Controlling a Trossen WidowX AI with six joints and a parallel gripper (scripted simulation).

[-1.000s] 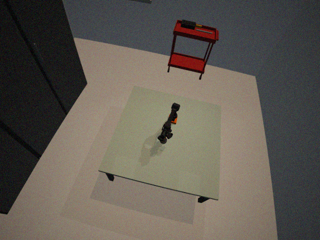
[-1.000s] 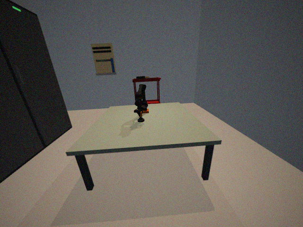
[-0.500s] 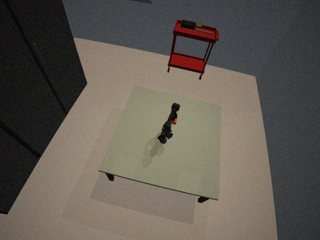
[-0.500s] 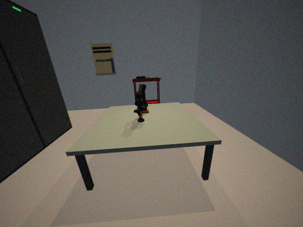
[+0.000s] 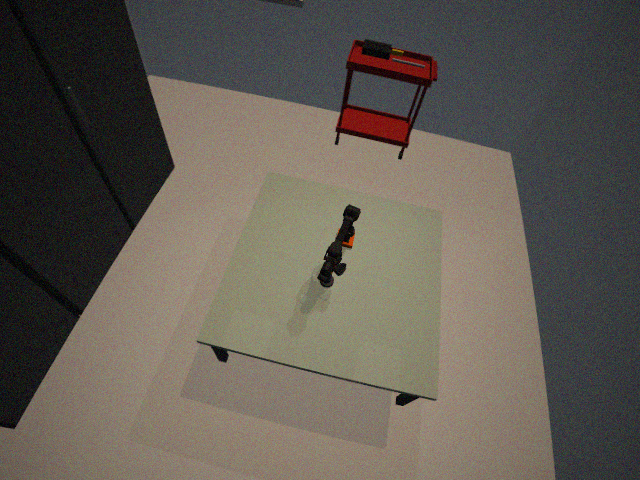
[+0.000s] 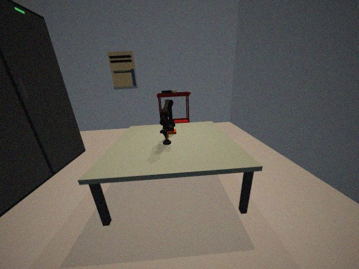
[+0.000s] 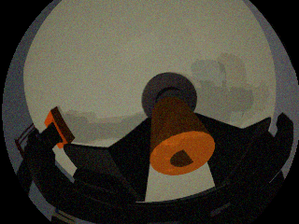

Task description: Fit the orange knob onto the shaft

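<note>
My gripper tip is 40 mm above the round pedestal and 10 mm short of it. The rest, counted from my gripper tip: orange knob 20 mm above.
</note>
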